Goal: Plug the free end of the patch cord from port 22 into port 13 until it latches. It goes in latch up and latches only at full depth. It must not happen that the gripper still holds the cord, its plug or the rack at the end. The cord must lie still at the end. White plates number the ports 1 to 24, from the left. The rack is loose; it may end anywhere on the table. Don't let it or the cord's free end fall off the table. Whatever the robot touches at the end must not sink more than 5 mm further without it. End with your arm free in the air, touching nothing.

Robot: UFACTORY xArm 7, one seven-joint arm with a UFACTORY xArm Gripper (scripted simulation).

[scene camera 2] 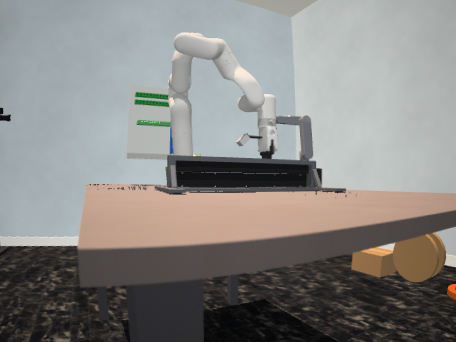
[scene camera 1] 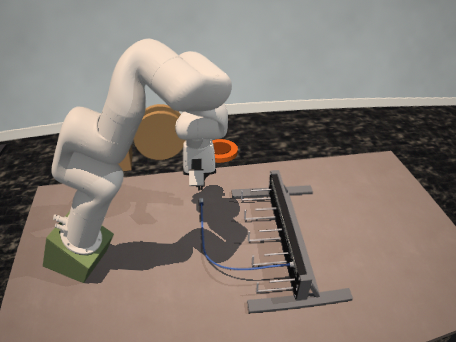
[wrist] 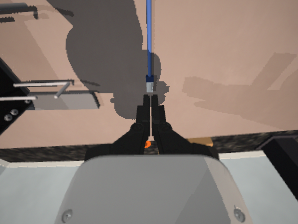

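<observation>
I can see my gripper (scene camera 1: 200,188) from the scene camera, and the wrist view gives me another look at my gripper (wrist: 150,103).
</observation>
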